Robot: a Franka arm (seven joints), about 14 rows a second.
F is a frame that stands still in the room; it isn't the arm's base.
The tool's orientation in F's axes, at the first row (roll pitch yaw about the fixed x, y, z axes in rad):
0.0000, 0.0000, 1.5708
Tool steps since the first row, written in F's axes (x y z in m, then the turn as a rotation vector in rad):
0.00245, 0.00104, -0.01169, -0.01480, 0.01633, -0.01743
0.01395, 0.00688, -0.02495, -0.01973, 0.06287, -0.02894
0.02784, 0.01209, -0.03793, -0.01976, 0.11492, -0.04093
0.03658, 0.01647, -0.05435, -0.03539, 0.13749, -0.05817
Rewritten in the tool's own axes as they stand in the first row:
0.00104, -0.00245, -0.01169, 0.01633, 0.01480, -0.01743
0.00688, -0.01395, -0.02495, 0.06287, 0.01973, -0.02894
0.01209, -0.02784, -0.03793, 0.11492, 0.01976, -0.04093
0.01647, -0.03658, -0.05435, 0.13749, 0.03539, -0.05817

